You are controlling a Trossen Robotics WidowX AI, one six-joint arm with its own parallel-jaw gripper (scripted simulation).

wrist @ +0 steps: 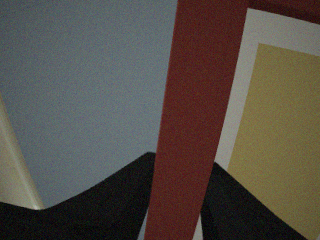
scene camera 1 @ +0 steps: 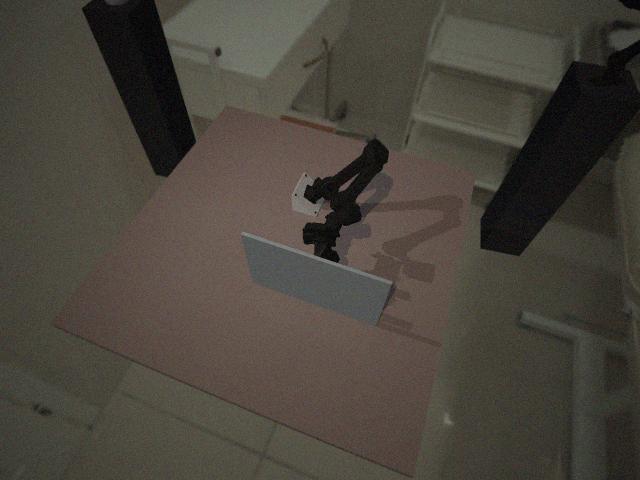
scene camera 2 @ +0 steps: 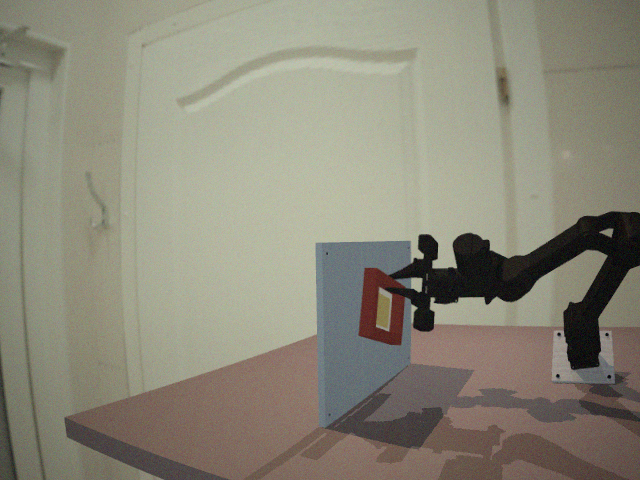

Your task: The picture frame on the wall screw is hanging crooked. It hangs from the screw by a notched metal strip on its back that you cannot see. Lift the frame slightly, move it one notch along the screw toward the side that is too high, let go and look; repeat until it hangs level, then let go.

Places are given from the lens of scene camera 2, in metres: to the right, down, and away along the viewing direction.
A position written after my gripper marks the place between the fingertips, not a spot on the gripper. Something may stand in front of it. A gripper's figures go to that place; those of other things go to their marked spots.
my gripper (scene camera 2: 386,283): 0.13, 0.09, 0.99
red picture frame (scene camera 2: 381,318): 0.12, 0.16, 0.98
wall panel (scene camera 2: 350,367): 0.06, 0.23, 0.87
